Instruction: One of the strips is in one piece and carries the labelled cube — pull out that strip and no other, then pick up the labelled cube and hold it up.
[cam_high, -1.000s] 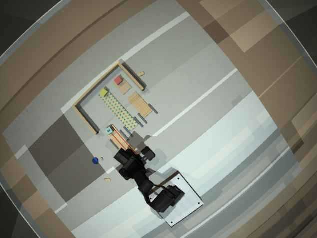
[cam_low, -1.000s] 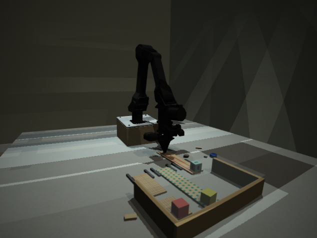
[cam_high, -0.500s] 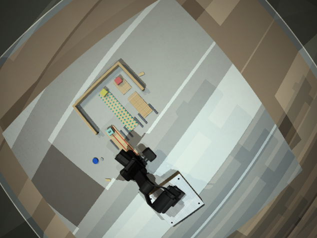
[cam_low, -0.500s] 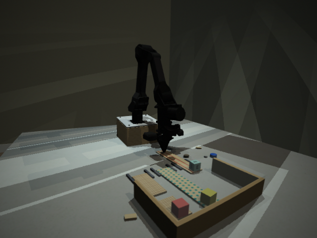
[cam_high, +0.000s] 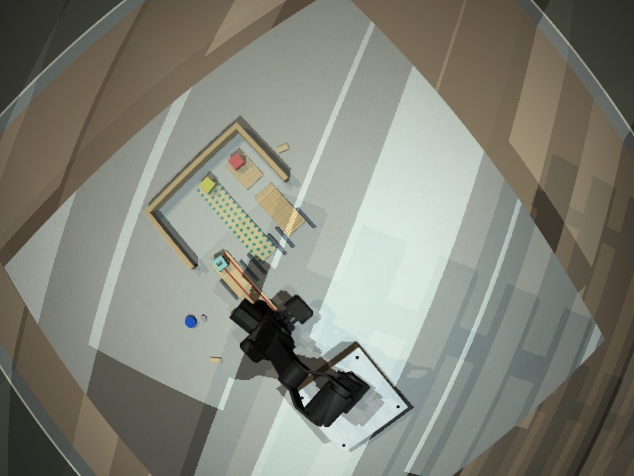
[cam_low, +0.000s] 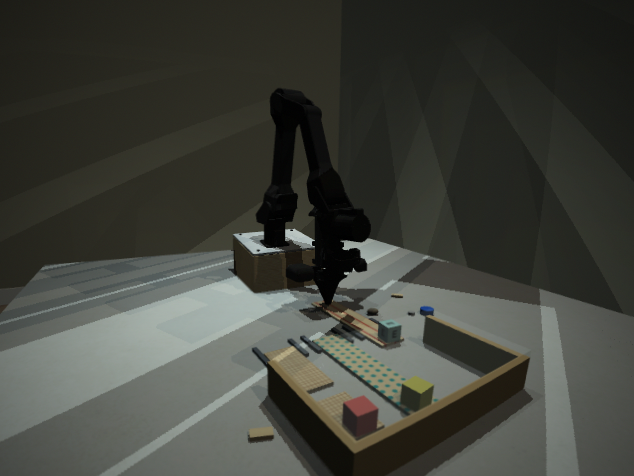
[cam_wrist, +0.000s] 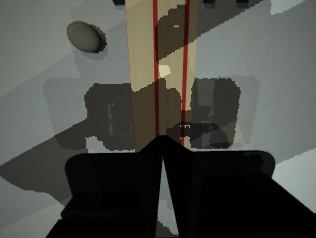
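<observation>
My gripper tip is 200 mm short of the labelled cube, 20 mm to the right of it and 20 mm below it. Round my gripper tip: blue disc (130 mm ahead, 180 mm to the left); then beige pebble (80 mm ahead, 70 mm to the left).
</observation>
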